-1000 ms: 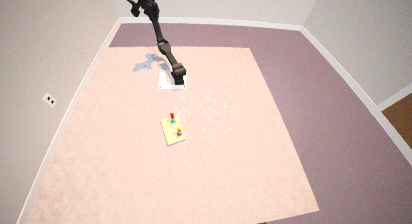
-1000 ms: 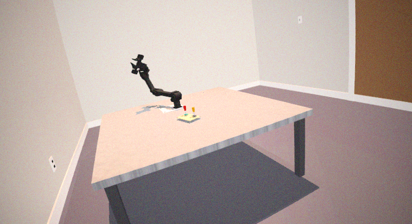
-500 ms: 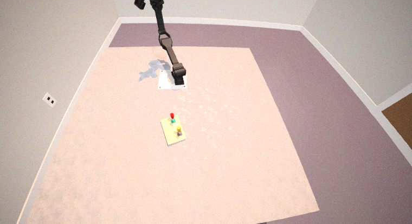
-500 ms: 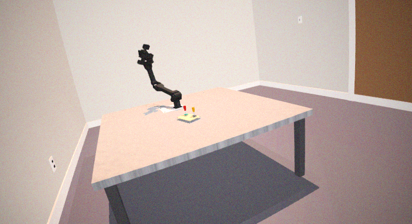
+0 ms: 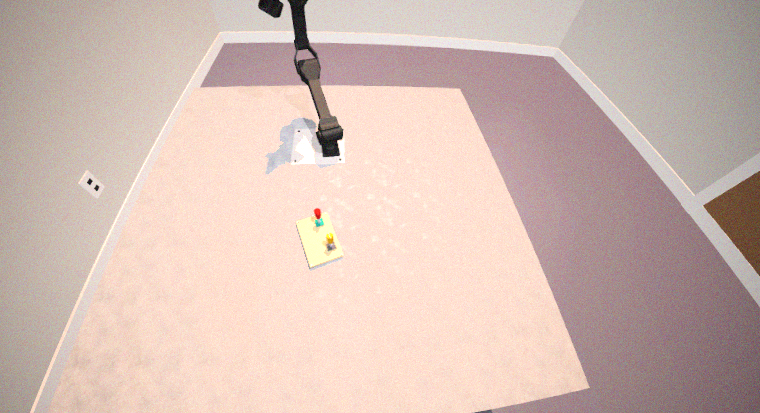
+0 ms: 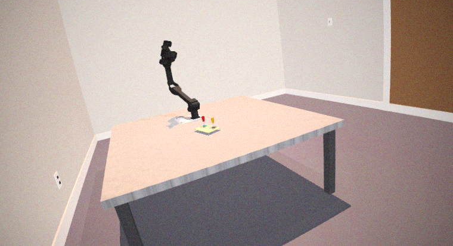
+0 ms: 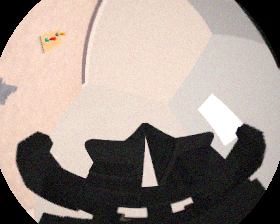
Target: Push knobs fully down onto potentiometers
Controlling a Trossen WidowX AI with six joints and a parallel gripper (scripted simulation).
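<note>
The red knob lies 49 cm below my gripper tip, 37 cm ahead of it and 7 cm to the left of it. Round my gripper tip: orange knob (49 cm below, 45 cm ahead, 10 cm to the left).
</note>
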